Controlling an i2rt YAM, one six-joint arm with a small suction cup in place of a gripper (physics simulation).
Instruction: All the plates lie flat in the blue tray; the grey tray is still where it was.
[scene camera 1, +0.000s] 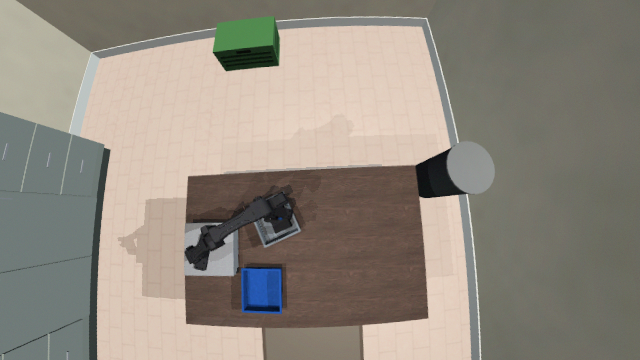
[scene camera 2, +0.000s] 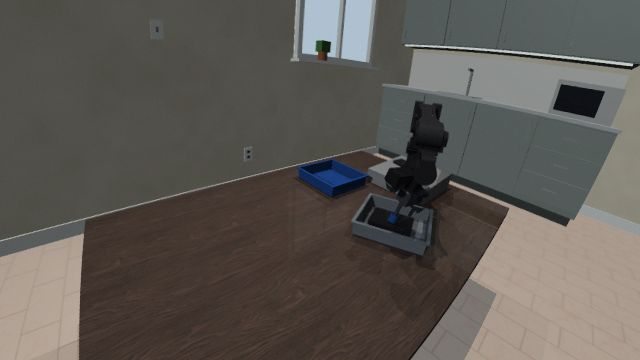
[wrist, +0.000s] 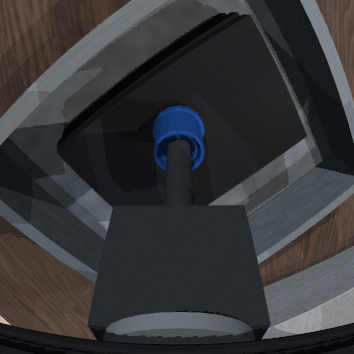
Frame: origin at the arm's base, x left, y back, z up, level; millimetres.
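Where they show: hand, its tool point: (scene camera 1: 280, 217) (scene camera 2: 392, 220) (wrist: 178, 128).
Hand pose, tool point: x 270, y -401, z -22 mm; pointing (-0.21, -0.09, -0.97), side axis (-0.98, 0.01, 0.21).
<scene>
After its pixels a point has its place.
A grey tray (scene camera 1: 273, 242) {x 127, y -386, z -23 mm} (scene camera 2: 386, 240) {x 310, y -454, z -57 mm} (wrist: 49, 82) {x 339, y -436, z -22 mm} stands on the wooden table near the arm's base. A stack of flat black square plates (scene camera 2: 378, 220) {x 246, y -438, z -26 mm} (wrist: 232, 88) {x 236, y -422, z -27 mm} lies in it. My gripper, a blue suction cup (scene camera 1: 279, 218) {x 270, y -401, z -22 mm} (scene camera 2: 393, 218) (wrist: 179, 135), points down at the middle of the top plate, at or just above its surface. I cannot tell if it touches. Nothing hangs from it. The blue tray (scene camera 1: 261, 309) {x -262, y -377, z -41 mm} (scene camera 2: 333, 191) {x -21, y -439, z -49 mm} stands empty on the table, apart from the grey tray.
The arm's grey base block (scene camera 1: 223, 263) {x -39, y -128, z -5 mm} (scene camera 2: 380, 170) {x -49, y -164, z -7 mm} sits at the table's edge between the two trays. A green crate (scene camera 1: 246, 42) and a black cylinder (scene camera 1: 451, 172) stand on the floor. Grey cabinets (scene camera 2: 492, 143) line the wall behind the arm.
</scene>
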